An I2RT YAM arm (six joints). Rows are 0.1 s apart.
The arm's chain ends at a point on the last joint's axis. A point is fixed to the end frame.
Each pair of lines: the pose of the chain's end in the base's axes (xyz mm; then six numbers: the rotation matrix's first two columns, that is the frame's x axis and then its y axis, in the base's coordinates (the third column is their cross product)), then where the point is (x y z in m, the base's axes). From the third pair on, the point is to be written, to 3 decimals.
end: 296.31 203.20 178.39 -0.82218 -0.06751 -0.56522 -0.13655 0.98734 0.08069
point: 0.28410 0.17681 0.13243
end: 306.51 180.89 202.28 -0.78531 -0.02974 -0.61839 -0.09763 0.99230 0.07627
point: 0.29620 0.15515 0.15549
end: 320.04 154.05 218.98 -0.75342 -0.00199 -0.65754 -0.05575 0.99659 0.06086
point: 0.311 0.128 0.172
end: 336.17 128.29 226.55 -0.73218 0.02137 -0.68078 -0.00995 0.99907 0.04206
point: 0.327 0.102 0.180
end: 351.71 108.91 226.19 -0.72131 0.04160 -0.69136 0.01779 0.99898 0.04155
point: 0.343 0.083 0.179
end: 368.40 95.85 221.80 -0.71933 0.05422 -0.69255 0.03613 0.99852 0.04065
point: 0.359 0.070 0.175
